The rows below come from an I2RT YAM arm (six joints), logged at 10 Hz.
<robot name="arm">
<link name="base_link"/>
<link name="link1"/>
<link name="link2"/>
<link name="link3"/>
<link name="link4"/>
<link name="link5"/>
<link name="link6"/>
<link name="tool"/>
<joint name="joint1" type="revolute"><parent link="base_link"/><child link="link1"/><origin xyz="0 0 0.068" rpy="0 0 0"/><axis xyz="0 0 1"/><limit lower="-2.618" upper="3.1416"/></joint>
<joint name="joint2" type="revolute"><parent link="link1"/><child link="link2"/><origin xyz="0.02 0.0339 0.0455" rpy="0 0 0"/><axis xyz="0 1 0"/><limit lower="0" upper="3.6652"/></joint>
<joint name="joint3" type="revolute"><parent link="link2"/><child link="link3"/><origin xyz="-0.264 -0.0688 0" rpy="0 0 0"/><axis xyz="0 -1 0"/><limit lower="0" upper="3.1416"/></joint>
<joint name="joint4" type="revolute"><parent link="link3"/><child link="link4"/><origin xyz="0.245 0.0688 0.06" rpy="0 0 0"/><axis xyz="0 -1 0"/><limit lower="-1.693" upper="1.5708"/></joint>
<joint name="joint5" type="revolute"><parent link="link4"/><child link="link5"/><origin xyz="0.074 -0.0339 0.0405" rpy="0 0 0"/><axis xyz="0 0 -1"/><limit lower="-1.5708" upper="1.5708"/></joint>
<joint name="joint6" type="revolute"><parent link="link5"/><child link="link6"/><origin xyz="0.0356 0 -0.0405" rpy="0 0 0"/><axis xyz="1 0 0"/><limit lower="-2.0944" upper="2.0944"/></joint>
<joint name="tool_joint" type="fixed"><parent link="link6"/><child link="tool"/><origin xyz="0 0 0" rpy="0 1.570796 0"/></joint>
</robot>
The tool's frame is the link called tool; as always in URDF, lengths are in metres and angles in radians.
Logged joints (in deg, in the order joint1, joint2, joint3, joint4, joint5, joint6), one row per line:
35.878, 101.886, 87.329, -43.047, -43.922, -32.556
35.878, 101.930, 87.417, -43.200, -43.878, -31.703
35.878, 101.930, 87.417, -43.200, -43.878, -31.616
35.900, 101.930, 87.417, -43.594, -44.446, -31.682
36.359, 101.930, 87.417, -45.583, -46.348, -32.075
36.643, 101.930, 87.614, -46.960, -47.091, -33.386
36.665, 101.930, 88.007, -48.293, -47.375, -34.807
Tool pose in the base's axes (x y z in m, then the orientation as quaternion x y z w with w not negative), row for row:
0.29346, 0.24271, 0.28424, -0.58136, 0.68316, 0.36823, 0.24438
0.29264, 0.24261, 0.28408, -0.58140, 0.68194, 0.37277, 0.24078
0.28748, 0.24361, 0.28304, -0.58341, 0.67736, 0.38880, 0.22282
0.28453, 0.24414, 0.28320, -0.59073, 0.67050, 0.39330, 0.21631
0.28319, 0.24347, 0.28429, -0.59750, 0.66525, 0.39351, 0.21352
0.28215, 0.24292, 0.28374, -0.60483, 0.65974, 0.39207, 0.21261
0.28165, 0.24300, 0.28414, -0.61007, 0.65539, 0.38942, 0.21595
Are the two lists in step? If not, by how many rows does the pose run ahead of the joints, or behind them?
The pose runs 2 rows ahead of the joints: the pose in row i belongs to the joints in row i + 2.
